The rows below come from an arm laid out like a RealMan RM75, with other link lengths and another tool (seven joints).
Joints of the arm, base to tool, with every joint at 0 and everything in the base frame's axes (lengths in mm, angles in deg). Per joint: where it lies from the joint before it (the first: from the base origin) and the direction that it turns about. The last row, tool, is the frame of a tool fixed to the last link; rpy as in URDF.
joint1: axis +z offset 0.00 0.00 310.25
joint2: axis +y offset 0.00 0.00 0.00
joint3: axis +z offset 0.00 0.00 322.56
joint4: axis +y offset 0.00 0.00 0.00
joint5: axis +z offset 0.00 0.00 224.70
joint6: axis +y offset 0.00 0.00 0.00
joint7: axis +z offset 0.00 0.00 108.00
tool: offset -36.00 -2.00 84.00 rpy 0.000 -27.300 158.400
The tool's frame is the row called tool.
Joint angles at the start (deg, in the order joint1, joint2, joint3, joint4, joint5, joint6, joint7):
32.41, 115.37, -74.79, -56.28, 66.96, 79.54, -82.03
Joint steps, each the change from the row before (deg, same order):
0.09, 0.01, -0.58, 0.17, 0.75, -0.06, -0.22
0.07, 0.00, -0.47, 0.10, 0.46, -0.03, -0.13
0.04, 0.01, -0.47, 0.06, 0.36, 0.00, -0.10
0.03, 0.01, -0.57, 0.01, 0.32, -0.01, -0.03
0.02, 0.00, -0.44, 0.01, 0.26, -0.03, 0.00
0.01, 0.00, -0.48, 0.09, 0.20, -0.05, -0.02
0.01, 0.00, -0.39, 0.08, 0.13, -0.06, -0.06
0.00, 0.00, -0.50, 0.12, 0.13, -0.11, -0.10
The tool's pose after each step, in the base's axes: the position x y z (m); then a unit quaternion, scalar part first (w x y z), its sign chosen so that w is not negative. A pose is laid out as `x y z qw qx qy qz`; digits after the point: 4 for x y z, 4 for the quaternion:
0.2069 0.4170 -0.0232 0.1892 -0.0592 0.9759 0.0915
0.2052 0.4159 -0.0247 0.1871 -0.0620 0.9763 0.0892
0.2038 0.4147 -0.0263 0.1856 -0.0647 0.9767 0.0867
0.2024 0.4131 -0.0282 0.1848 -0.0677 0.9769 0.0837
0.2014 0.4120 -0.0296 0.1841 -0.0696 0.9770 0.0814
0.2010 0.4107 -0.0314 0.1842 -0.0714 0.9771 0.0787
0.2008 0.4097 -0.0329 0.1846 -0.0731 0.9771 0.0767
0.2008 0.4084 -0.0348 0.1854 -0.0752 0.9770 0.0742

